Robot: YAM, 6 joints.
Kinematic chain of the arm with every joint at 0, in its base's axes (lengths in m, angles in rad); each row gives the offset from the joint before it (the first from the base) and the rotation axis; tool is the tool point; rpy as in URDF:
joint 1: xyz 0 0 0.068 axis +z
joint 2: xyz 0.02 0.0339 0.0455 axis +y
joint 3: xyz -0.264 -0.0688 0 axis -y
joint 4: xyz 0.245 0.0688 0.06 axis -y
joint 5: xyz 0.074 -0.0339 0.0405 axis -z
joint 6: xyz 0.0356 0 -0.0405 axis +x
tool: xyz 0 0 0 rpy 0 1.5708 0
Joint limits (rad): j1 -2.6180..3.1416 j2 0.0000..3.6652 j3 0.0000..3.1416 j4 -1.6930..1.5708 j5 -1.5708..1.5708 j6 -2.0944..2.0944
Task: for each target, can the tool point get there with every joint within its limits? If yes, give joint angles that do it. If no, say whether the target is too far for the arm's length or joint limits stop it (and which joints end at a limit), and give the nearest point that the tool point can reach.
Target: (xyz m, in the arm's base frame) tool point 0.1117 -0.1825 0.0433
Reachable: yes | joints -1.1076 1.7977 0.2913 0.5261 -0.5426 -1.1684
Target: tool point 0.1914 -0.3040 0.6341
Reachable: yes | joints -1.0070 2.0708 2.8528 -0.0444 0.0176 -1.2457
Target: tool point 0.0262 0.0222 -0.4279
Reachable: no: joint limits stop it (at a limit: joint 2) | nearest point 0.0617 0.0523 -0.3391 | short by 0.100 m
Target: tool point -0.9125 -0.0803 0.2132
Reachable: no: too far | nearest point -0.6408 -0.0090 0.1829 | short by 0.283 m
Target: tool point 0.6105 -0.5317 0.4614
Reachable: no: too far | nearest point 0.4470 -0.3893 0.3658 | short by 0.237 m
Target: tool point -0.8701 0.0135 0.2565
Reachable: no: too far | nearest point -0.6371 0.0099 0.2173 | short by 0.236 m
